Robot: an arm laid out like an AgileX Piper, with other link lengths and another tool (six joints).
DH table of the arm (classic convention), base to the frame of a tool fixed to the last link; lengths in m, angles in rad. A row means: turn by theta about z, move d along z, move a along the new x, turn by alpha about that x. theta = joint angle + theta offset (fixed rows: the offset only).
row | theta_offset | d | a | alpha
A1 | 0 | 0.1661 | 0 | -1.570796
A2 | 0.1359 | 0 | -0.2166 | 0
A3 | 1.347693 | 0 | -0.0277 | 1.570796
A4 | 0 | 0.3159 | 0 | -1.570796
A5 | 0 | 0 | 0 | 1.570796
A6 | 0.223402 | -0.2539 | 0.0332 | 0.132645
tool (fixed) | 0 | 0.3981 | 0 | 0
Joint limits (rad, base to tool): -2.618..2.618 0..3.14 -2.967..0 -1.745..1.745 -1.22..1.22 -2.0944..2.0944
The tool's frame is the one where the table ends.
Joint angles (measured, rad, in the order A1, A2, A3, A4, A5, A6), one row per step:
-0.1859, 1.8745, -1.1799, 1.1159, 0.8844, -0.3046
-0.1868, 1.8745, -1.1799, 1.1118, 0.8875, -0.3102
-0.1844, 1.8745, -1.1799, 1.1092, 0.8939, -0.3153
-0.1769, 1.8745, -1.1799, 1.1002, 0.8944, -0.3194
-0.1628, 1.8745, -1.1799, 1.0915, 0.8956, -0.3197
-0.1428, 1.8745, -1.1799, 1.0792, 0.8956, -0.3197
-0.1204, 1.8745, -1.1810, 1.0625, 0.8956, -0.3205
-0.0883, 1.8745, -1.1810, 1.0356, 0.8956, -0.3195
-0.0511, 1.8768, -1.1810, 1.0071, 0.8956, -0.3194
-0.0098, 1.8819, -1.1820, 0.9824, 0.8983, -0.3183
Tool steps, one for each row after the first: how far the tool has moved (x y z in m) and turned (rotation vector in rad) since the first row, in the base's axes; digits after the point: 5 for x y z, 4 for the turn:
-0.00049, -0.00074, -0.00034, -0.0040, -0.0018, 0.0073
-0.00130, 0.00017, -0.00038, -0.0046, -0.0024, 0.0192
-0.00206, 0.00193, -0.00115, -0.0134, -0.0035, 0.0348
-0.00313, 0.00638, -0.00173, -0.0198, -0.0020, 0.0550
-0.00456, 0.01252, -0.00260, -0.0297, -0.0005, 0.0820
-0.00610, 0.01896, -0.00350, -0.0437, -0.0002, 0.1145
-0.00914, 0.02787, -0.00530, -0.0652, 0.0030, 0.1613
-0.01290, 0.03819, -0.00798, -0.0881, 0.0071, 0.2148
-0.01735, 0.05033, -0.01093, -0.1060, 0.0134, 0.2716

